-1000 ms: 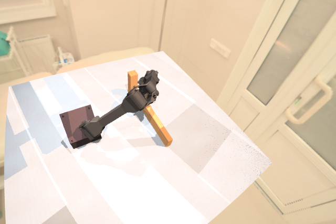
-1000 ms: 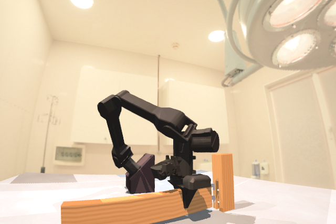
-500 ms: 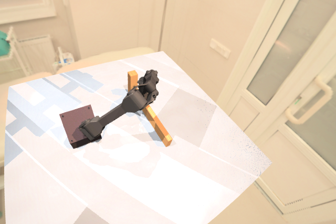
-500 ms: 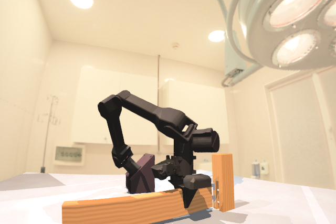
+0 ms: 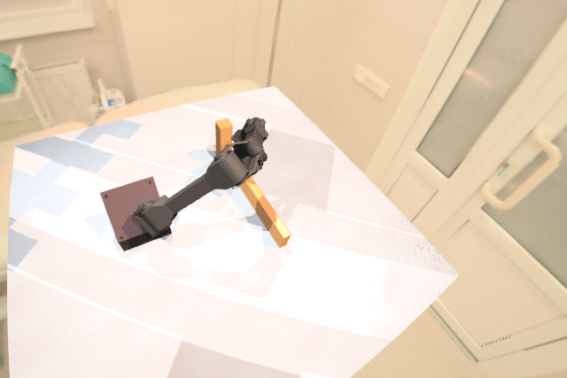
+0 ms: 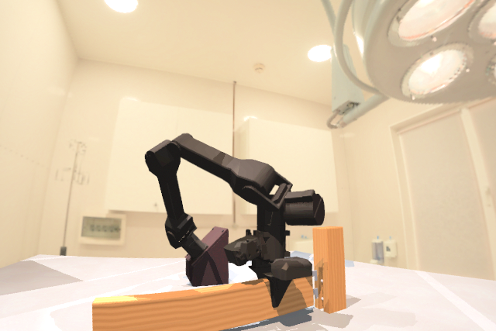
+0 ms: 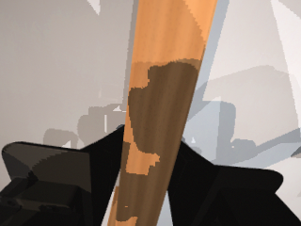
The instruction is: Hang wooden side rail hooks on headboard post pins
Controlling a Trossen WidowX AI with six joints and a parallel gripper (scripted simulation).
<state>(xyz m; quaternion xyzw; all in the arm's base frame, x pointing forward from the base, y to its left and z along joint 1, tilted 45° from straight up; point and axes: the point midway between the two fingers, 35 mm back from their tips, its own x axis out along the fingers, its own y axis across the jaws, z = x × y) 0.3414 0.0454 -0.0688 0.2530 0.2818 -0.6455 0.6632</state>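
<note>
Now: the headboard post 15 cm to the left of my gripper tip and 4 cm above it.
</note>
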